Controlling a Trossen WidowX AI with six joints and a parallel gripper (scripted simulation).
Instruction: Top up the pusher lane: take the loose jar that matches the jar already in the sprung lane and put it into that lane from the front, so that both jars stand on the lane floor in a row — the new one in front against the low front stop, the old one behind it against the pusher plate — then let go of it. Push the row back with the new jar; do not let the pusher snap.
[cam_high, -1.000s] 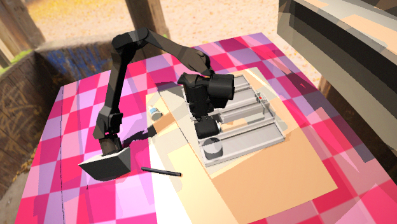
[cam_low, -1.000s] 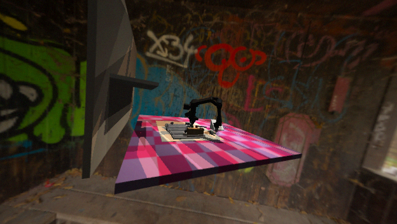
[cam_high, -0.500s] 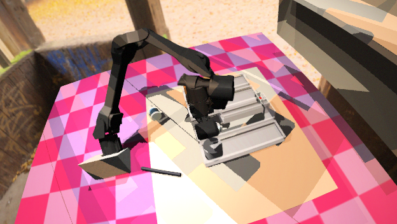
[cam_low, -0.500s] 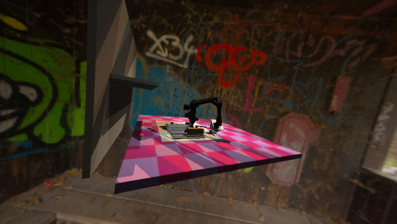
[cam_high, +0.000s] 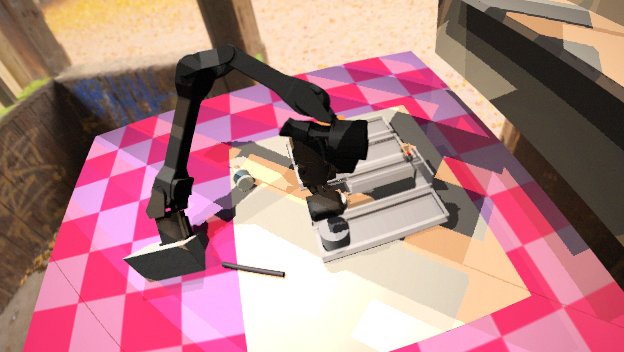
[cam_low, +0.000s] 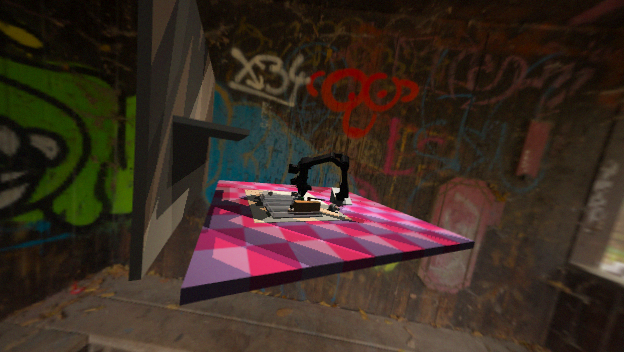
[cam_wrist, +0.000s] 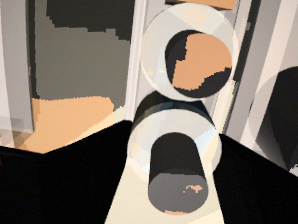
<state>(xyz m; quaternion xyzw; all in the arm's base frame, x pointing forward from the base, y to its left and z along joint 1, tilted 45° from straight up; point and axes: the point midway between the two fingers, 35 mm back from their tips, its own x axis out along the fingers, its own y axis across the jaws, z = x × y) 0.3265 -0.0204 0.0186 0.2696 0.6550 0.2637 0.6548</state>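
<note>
The grey lane rack is 14 cm ahead of my gripper tip, 3 cm to the left of it and 2 cm below it. The rest, counted from my gripper tip: red part 22 cm ahead, 4 cm to the left, 3 cm above; black rod 18 cm behind, 9 cm to the right, 3 cm below.
</note>
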